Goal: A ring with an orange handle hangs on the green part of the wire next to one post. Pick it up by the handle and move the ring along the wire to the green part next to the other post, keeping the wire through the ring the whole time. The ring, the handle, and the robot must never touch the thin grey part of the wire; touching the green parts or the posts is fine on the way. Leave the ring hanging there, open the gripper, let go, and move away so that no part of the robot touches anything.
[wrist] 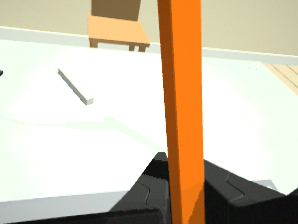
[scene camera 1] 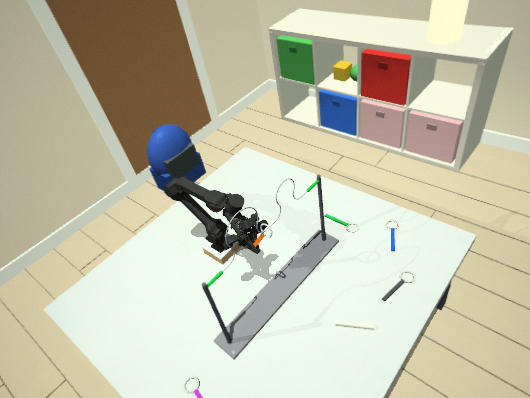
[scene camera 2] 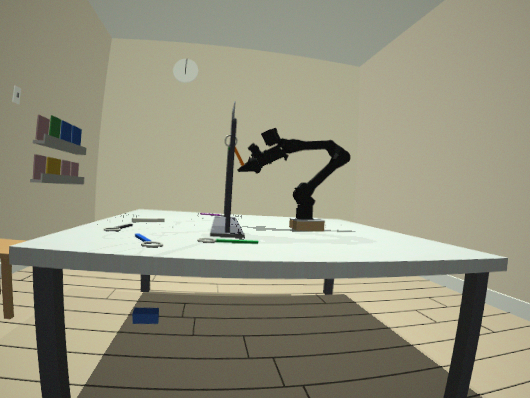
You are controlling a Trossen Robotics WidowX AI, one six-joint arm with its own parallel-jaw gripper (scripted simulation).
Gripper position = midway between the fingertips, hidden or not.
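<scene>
You'd see my gripper (scene camera 1: 258, 253) from out in the scene, and from the wrist there's my gripper (wrist: 171, 159) again.
</scene>
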